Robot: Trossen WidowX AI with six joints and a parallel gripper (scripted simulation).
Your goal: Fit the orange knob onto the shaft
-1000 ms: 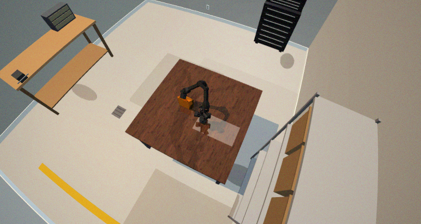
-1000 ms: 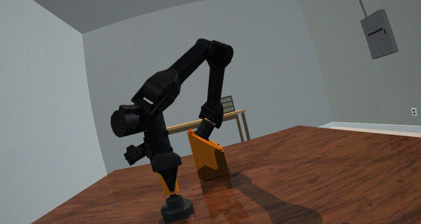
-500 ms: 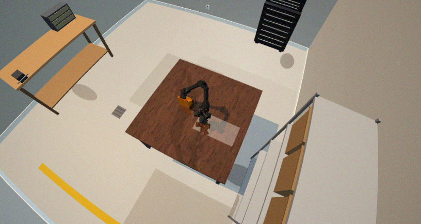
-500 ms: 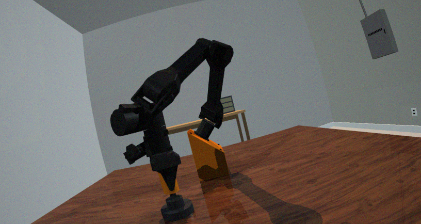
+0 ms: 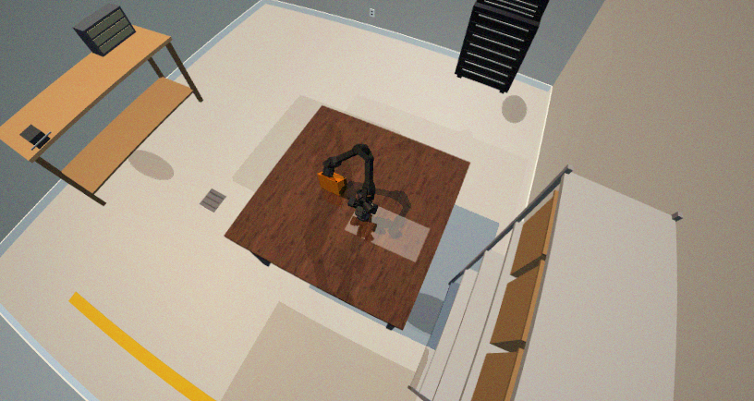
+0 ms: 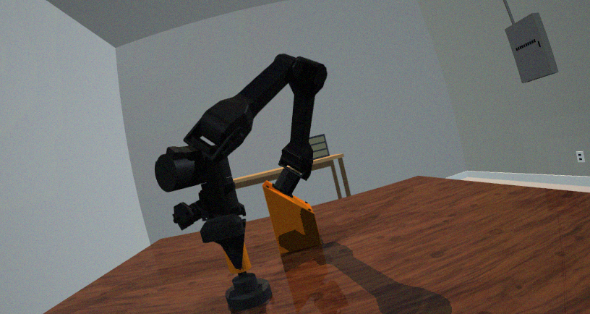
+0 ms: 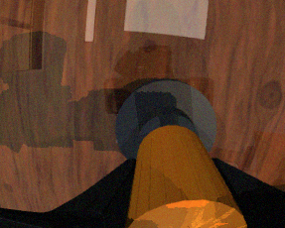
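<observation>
My gripper tip is now 20 mm below the orange knob. Also, from my gripper tip: dark pedestal: 40 mm below.
</observation>
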